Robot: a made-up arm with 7 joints. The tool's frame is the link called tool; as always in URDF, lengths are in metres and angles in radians. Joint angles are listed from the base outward.
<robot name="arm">
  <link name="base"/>
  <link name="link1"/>
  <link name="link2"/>
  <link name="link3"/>
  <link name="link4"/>
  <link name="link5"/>
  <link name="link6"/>
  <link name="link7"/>
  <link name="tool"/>
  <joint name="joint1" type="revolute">
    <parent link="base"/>
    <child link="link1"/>
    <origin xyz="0 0 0" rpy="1.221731 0 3.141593"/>
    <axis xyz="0 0 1"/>
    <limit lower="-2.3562" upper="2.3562"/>
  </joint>
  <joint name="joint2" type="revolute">
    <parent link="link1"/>
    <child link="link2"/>
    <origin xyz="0 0 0" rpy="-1.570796 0 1.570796"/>
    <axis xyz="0 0 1"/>
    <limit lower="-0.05" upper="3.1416"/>
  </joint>
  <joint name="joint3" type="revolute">
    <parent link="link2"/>
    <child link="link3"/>
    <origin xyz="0 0 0" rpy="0.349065 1.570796 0"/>
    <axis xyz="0 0 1"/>
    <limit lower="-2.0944" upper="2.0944"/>
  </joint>
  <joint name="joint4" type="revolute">
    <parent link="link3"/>
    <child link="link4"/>
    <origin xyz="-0.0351 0 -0.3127" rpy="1.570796 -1.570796 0"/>
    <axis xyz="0 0 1"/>
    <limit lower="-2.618" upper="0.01"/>
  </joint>
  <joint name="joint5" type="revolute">
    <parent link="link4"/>
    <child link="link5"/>
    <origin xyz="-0.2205 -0.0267 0" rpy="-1.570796 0 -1.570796"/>
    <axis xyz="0 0 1"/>
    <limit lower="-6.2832" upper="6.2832"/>
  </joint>
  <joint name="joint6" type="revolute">
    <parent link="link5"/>
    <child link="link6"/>
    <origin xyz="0 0 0" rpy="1.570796 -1.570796 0"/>
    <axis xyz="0 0 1"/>
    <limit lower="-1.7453" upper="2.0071"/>
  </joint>
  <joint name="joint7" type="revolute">
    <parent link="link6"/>
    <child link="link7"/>
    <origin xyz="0 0 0" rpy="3.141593 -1.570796 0"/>
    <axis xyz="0 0 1"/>
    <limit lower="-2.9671" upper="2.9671"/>
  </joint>
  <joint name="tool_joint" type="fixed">
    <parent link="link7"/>
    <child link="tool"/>
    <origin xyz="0 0 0" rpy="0 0 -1.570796"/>
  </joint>
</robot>
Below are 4 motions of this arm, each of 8 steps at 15 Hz.
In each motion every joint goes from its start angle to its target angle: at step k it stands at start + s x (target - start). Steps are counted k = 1, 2, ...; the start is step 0. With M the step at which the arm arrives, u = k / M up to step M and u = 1 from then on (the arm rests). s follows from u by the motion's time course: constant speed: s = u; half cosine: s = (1 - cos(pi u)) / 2; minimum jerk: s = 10 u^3 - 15 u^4 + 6 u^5.
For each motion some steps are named. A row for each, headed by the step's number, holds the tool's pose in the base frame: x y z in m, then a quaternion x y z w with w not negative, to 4 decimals.
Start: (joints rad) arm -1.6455 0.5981 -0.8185 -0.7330 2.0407 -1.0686 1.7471
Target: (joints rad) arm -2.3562 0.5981 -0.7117 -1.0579 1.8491 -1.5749 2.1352
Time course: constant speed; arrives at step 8
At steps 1, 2, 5, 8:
1: 0.4783 -0.0662 0.1870 0.9372 0.2205 -0.2103 0.1699
2: 0.4527 -0.0867 0.2294 0.9548 0.1684 -0.1417 0.2000
5: 0.3488 -0.1395 0.3374 0.9596 -0.0085 0.0677 0.2730
8: 0.2141 -0.1761 0.4078 0.8877 -0.2024 0.2688 0.3144

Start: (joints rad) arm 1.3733 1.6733 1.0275 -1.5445 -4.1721 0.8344 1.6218
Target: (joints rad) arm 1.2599 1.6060 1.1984 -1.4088 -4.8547 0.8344 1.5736
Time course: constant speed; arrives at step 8
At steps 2, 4, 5, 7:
2: 0.1471 0.4055 0.0507 -0.1897 -0.2096 0.8131 0.5089
4: 0.1420 0.4106 0.0662 -0.1492 -0.2833 0.7889 0.5246
5: 0.1388 0.4131 0.0738 -0.1271 -0.3188 0.7762 0.5289
7: 0.1314 0.4181 0.0884 -0.0794 -0.3864 0.7500 0.5309

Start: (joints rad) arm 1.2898 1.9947 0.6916 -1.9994 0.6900 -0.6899 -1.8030
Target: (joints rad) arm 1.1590 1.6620 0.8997 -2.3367 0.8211 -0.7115 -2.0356
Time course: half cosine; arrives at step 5
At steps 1, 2, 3, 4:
1: 0.2161 0.2613 -0.0412 -0.4608 0.4357 0.7620 0.1313
2: 0.2020 0.2524 -0.0281 -0.5059 0.4539 0.7182 0.1490
3: 0.1827 0.2412 -0.0125 -0.5592 0.4698 0.6607 0.1731
4: 0.1655 0.2319 -0.0008 -0.5998 0.4774 0.6121 0.1942

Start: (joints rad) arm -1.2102 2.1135 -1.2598 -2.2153 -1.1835 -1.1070 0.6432
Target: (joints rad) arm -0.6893 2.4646 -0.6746 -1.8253 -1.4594 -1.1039 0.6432
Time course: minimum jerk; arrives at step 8
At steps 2, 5, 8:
2: 0.1826 0.2339 0.0974 0.1198 -0.0496 -0.9810 0.1443
5: 0.1540 0.2657 0.1896 0.2539 0.1458 -0.9237 0.2471
8: 0.1472 0.2590 0.2377 0.3024 0.2419 -0.8828 0.2660

